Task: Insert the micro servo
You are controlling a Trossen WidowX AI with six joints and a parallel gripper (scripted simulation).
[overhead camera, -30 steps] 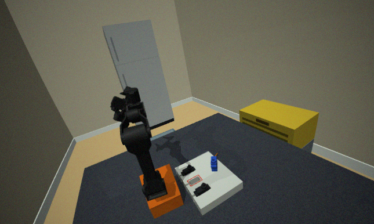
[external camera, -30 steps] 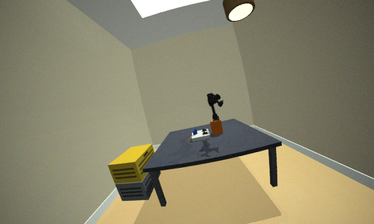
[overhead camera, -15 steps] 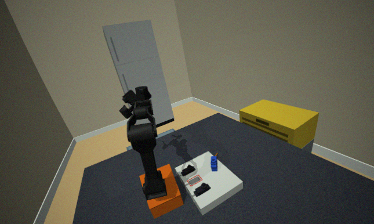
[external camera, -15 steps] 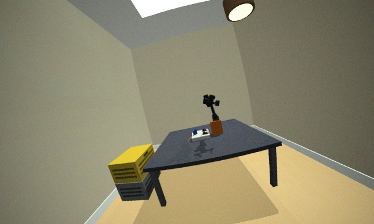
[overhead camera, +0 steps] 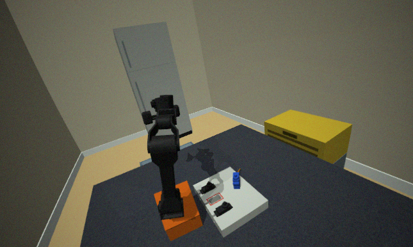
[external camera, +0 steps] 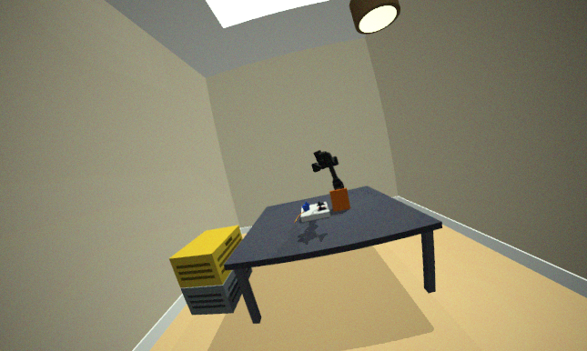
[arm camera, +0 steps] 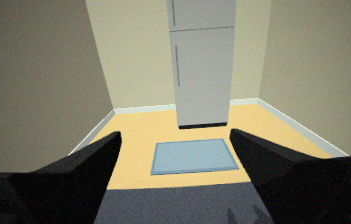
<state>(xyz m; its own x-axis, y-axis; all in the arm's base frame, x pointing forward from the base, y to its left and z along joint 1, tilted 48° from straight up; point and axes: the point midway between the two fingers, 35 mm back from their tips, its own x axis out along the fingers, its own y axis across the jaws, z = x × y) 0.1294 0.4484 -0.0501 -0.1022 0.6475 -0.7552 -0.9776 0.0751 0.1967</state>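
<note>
My gripper tip is now 410 mm above the white deck, 370 mm to the left of it and 200 mm short of it.
</note>
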